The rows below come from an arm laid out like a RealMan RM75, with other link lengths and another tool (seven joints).
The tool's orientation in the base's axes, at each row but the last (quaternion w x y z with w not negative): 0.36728 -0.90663 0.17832 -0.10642; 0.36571 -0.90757 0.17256 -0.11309; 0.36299 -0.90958 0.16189 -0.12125; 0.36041 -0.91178 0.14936 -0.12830; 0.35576 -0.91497 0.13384 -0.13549; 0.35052 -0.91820 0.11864 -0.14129; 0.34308 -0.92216 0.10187 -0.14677; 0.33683 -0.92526 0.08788 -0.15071
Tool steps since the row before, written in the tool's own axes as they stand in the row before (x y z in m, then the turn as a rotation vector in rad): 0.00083 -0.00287 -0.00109 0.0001 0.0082 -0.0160; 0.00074 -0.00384 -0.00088 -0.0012 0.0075 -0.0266; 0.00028 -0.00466 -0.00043 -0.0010 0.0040 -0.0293; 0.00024 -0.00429 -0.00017 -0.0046 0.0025 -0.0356; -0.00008 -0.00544 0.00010 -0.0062 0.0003 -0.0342; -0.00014 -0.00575 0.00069 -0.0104 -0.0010 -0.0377; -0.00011 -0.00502 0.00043 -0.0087 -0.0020 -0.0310; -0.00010 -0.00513 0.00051 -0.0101 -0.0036 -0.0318
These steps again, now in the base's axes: 0.00111 0.00090 0.00284 -0.0071 -0.0156 0.0056; 0.00127 0.00174 0.00338 -0.0116 -0.0212 0.0134; 0.00107 0.00281 0.00359 -0.0117 -0.0206 0.0178; 0.00094 0.00279 0.00313 -0.0169 -0.0221 0.0229; 0.00077 0.00396 0.00366 -0.0175 -0.0191 0.0231; 0.00079 0.00464 0.00338 -0.0225 -0.0190 0.0258; 0.00048 0.00403 0.00299 -0.0185 -0.0147 0.0219; 0.00039 0.00422 0.00294 -0.0200 -0.0136 0.0233
